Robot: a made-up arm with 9 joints. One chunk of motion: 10 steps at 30 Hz.
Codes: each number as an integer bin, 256 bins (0 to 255) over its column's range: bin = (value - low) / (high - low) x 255, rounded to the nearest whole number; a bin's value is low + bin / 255 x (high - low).
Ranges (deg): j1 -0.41..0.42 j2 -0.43..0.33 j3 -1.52..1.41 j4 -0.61..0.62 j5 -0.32..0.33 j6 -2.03..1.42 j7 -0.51..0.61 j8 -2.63..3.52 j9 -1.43..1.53
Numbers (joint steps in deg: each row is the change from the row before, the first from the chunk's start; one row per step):
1: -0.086 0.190 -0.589 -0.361 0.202 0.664 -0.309 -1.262 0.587
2: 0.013 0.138 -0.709 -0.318 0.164 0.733 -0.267 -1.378 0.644
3: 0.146 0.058 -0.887 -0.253 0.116 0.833 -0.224 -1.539 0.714
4: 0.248 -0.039 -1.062 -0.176 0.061 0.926 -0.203 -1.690 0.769
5: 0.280 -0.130 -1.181 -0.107 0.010 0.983 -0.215 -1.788 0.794
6: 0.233 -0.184 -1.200 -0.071 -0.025 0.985 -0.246 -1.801 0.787
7: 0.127 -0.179 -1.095 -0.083 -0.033 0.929 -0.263 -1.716 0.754
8: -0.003 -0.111 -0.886 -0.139 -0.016 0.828 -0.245 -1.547 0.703
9: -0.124 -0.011 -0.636 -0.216 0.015 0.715 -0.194 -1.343 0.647
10: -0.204 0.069 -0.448 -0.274 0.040 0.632 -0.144 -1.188 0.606
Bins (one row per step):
1: 100 208 81 52 205 199 46 57 174
2: 130 191 71 61 190 204 55 52 179
3: 171 164 55 74 171 212 65 45 185
4: 202 131 40 90 149 218 70 39 189
5: 212 101 30 104 129 223 67 35 192
6: 198 83 28 112 116 223 60 34 191
7: 165 84 37 109 113 219 56 38 188
8: 125 107 55 98 119 211 60 45 184
9: 88 141 77 82 131 203 72 53 179
10: 63 167 93 70 141 197 83 60 175

